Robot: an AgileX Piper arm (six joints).
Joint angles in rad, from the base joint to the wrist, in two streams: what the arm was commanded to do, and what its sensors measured. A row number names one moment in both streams.
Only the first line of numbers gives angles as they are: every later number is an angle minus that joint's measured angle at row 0.
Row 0, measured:
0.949 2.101 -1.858 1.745 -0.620 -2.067
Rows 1 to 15, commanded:
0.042 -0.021 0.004 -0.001 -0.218 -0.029
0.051 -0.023 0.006 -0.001 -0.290 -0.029
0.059 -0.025 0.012 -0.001 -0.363 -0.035
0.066 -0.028 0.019 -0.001 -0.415 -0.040
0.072 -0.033 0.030 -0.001 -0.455 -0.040
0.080 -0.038 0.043 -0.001 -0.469 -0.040
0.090 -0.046 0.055 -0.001 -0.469 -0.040
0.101 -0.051 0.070 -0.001 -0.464 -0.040
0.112 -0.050 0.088 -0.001 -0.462 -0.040
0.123 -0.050 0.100 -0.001 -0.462 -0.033
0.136 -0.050 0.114 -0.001 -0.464 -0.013
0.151 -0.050 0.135 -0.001 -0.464 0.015
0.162 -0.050 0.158 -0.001 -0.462 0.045
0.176 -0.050 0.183 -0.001 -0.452 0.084
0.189 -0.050 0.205 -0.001 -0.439 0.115
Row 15, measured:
0.143 -0.042 0.129 0.000 -0.465 0.012
